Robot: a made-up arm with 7 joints. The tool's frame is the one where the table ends. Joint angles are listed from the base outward.
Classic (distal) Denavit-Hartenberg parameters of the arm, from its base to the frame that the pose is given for. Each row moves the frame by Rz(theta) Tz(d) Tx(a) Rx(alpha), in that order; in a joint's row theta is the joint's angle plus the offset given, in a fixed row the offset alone. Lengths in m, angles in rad.
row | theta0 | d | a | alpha
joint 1 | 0 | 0.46 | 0 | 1.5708
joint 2 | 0 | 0.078 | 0 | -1.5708
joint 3 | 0 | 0.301 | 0.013 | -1.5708
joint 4 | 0 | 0.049 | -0.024 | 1.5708
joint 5 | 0 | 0.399 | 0 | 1.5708
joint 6 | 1.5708 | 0.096 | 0.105 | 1.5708
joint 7 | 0 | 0.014 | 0 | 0
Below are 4 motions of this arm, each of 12 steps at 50 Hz.
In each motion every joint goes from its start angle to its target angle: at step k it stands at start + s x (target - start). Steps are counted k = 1, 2, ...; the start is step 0. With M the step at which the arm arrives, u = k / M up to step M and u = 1 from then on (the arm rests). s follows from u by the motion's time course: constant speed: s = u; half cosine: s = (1 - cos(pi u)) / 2; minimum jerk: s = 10 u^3 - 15 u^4 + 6 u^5.
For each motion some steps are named. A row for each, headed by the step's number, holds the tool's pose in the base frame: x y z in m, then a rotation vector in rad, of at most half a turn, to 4 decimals.
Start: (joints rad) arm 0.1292 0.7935 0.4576 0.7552 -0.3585 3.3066 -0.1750
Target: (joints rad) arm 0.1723 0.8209 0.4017 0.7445 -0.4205 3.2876 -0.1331
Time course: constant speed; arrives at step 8
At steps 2, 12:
2: -0.2680 -0.0797 0.9698 2.3643 0.0132 -1.7928
12: -0.2813 -0.0988 0.9637 2.4163 -0.0393 -1.7912

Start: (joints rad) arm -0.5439 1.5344 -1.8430 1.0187 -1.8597 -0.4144 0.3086
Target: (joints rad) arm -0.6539 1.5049 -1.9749 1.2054 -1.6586 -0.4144 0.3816
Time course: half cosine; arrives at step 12
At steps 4, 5, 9, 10, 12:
4: -0.7917 -0.0191 0.3923 -0.1257 2.5686 0.8825
5: -0.7879 -0.0176 0.3834 -0.1281 2.5544 0.8689
9: -0.7701 -0.0101 0.3460 -0.1328 2.4908 0.8116
10: -0.7667 -0.0086 0.3397 -0.1328 2.4794 0.8017
12: -0.7637 -0.0073 0.3343 -0.1327 2.4695 0.7933

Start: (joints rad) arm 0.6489 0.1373 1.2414 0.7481 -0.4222 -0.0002 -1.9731
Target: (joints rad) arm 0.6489 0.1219 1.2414 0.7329 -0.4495 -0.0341 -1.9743
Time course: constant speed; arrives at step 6
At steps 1, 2, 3, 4, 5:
1: -0.0870 0.1955 1.1785 -0.6699 2.2693 1.0878
2: -0.0852 0.1956 1.1790 -0.6649 2.2721 1.0821
3: -0.0834 0.1958 1.1794 -0.6598 2.2750 1.0765
4: -0.0815 0.1959 1.1799 -0.6547 2.2778 1.0708
5: -0.0796 0.1961 1.1804 -0.6496 2.2806 1.0652

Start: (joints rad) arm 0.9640 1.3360 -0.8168 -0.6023 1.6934 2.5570 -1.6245
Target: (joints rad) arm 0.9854 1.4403 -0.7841 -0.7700 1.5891 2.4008 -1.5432
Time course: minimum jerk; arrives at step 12
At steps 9, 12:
9: -0.3472 -0.4957 0.4131 1.8727 1.8816 -0.8413
12: -0.3470 -0.4931 0.3999 1.9104 1.8786 -0.8241

